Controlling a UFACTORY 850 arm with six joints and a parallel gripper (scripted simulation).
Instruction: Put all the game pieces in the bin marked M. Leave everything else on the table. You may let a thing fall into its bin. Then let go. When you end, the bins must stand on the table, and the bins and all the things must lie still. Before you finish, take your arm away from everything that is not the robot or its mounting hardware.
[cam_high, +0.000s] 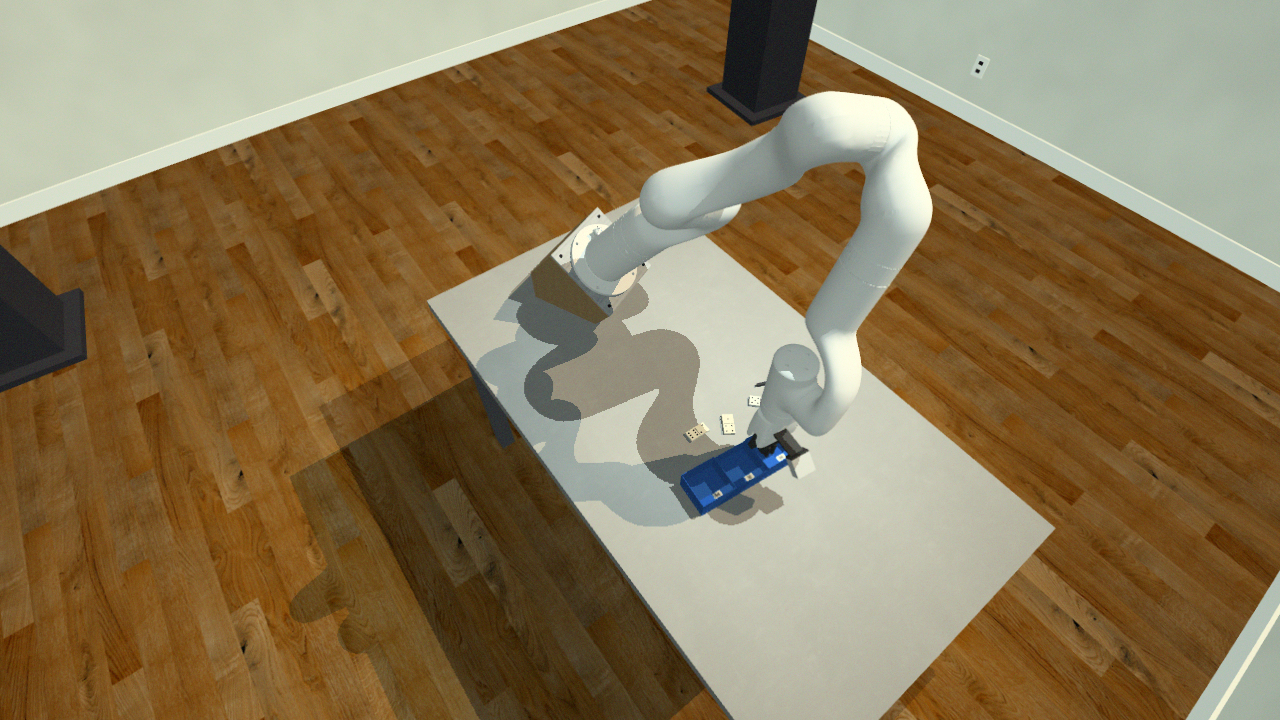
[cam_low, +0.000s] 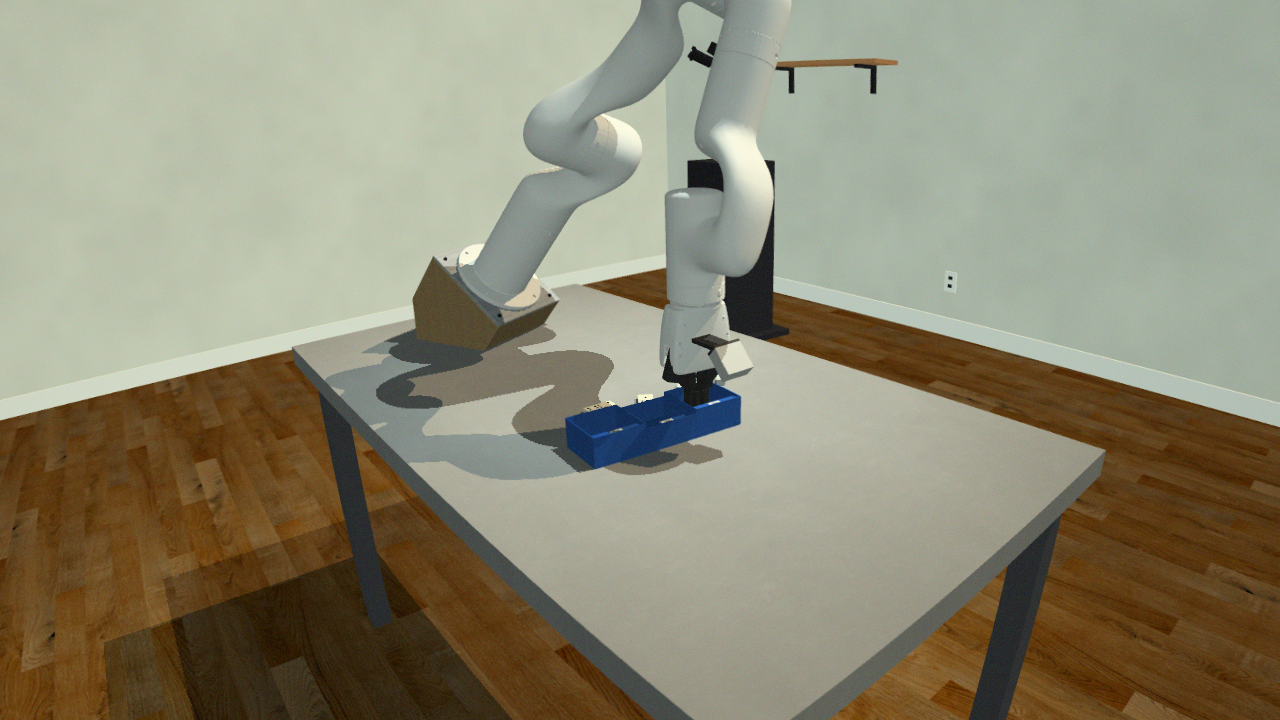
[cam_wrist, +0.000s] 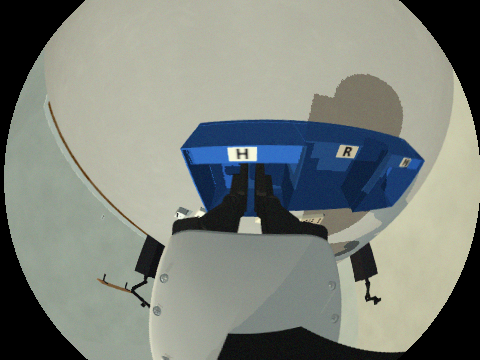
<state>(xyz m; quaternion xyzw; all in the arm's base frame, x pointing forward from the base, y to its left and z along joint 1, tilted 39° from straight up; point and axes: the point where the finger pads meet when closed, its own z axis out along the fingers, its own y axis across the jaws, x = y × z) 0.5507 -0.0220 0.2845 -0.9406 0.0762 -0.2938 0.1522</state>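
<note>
My gripper is now 110 mm past the white domino, 80 mm to the right of it and 30 mm above it. The rest, counted from my hand: blue three-part bin 10 mm ahead, 80 mm to the right, 10 mm below; white part 110 mm behind, 130 mm to the left, 30 mm below; black bolt 150 mm behind, 120 mm to the left, 30 mm below.
</note>
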